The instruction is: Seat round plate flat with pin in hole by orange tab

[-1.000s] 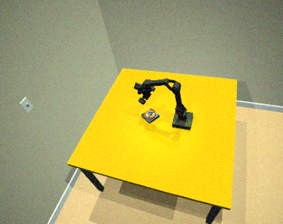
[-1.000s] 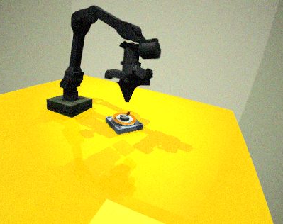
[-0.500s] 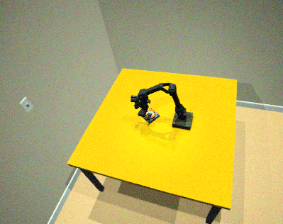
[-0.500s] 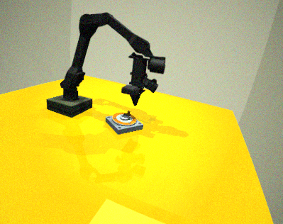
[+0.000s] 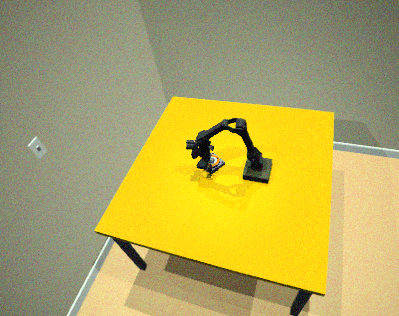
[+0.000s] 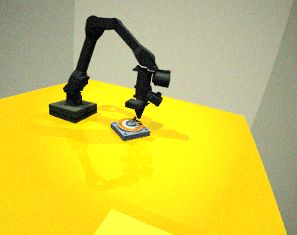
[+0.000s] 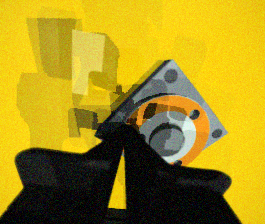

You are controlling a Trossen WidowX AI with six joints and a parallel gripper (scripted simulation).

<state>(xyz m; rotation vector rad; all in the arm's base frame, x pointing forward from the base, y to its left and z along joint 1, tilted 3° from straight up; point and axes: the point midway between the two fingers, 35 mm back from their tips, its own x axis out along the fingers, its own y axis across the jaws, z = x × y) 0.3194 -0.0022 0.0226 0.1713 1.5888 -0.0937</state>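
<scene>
The square grey base is 50 mm to the right of my gripper tip, 20 mm below it and 20 mm behind it.
</scene>
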